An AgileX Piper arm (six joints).
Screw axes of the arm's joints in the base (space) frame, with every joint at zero. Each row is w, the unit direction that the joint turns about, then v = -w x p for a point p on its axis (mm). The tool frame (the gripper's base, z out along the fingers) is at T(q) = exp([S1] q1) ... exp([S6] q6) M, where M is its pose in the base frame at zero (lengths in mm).
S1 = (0, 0, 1, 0, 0, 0)
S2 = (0, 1, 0, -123, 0, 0)
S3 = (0, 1, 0, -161.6, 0, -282.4)
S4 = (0.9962, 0, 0.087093, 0, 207.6, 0)
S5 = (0, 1, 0, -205.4, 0, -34.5)
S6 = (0.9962, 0, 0.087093, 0, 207.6, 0)
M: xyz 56.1 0 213.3 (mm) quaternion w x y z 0.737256 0 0.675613 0
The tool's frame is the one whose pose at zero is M.
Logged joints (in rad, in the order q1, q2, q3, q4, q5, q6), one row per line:
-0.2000, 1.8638, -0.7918, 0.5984, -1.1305, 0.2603
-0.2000, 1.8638, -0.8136, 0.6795, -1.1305, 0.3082
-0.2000, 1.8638, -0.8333, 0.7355, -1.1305, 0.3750
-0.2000, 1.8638, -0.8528, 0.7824, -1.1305, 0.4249
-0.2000, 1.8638, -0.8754, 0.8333, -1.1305, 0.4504
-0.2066, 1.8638, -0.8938, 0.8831, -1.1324, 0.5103
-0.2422, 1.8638, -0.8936, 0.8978, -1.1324, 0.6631
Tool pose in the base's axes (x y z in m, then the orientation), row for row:
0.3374, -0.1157, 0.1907, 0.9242, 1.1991, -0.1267
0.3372, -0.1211, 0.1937, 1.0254, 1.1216, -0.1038
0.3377, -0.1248, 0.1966, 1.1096, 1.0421, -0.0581
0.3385, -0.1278, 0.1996, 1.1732, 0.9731, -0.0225
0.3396, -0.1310, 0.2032, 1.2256, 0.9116, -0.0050
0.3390, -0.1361, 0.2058, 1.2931, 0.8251, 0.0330
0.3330, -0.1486, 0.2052, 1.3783, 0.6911, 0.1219
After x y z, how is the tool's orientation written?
As a rotation vector, in radians.
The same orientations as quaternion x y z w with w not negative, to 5 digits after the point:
0.41893, 0.54353, -0.05743, 0.72510
0.46455, 0.50814, -0.04703, 0.72373
0.50269, 0.47211, -0.02632, 0.72369
0.53143, 0.44079, -0.01019, 0.72331
0.55494, 0.41276, -0.00226, 0.72226
0.58497, 0.37326, 0.01493, 0.71990
0.62248, 0.31212, 0.05505, 0.71558

